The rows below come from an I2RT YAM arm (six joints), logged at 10 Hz.
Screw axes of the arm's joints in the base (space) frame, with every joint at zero. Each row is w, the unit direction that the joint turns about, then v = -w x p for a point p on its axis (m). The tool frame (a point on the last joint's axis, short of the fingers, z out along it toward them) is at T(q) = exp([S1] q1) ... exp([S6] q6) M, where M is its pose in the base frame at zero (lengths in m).
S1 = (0, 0, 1, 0, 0, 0)
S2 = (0, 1, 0, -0.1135, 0, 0.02)
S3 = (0, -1, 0, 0.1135, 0, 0.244)
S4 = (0, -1, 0, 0.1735, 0, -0.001)
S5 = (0, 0, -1, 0, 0.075, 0)
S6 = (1, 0, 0, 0, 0.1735, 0)
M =
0 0 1 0.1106
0 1 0 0
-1 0 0 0.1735
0 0 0 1
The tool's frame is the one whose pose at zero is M.
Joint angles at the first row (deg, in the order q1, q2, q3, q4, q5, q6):
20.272, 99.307, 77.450, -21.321, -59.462, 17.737
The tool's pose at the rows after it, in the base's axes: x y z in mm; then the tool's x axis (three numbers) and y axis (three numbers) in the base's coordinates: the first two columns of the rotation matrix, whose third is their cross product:
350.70, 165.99, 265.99, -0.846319, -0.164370, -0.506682, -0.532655, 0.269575, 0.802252
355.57, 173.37, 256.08, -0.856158, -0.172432, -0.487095, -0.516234, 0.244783, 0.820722
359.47, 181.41, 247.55, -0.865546, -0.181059, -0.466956, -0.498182, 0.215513, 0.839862
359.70, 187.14, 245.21, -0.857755, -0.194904, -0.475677, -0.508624, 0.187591, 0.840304
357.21, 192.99, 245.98, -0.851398, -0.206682, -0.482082, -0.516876, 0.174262, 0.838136
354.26, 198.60, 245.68, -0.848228, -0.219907, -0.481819, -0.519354, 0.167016, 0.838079
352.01, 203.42, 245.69, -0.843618, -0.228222, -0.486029, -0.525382, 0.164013, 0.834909
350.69, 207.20, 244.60, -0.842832, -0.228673, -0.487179, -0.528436, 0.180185, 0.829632
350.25, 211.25, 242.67, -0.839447, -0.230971, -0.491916, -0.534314, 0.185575, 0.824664
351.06, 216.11, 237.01, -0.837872, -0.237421, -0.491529, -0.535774, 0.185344, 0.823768
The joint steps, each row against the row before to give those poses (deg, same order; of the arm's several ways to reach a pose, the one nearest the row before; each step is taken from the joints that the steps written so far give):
0.393, 2.098, -0.001, 2.338, -2.929, 0.480
0.700, 2.077, 0.002, 2.599, -1.333, 1.770
0.809, 1.902, 0.000, 2.974, -1.508, 2.317
0.700, 0.699, 0.000, 1.640, -1.115, 0.242
0.895, 0.000, -0.001, 0.612, -0.153, 0.173
0.897, 0.044, 0.002, 0.000, 0.044, -0.020
0.765, 0.021, -0.001, 0.240, 0.350, -0.022
0.612, 0.087, -0.002, 0.002, 1.377, 0.000
0.568, 0.350, 0.000, 0.589, 0.787, 0.022
0.567, 0.984, 0.001, 0.939, 0.305, 0.020

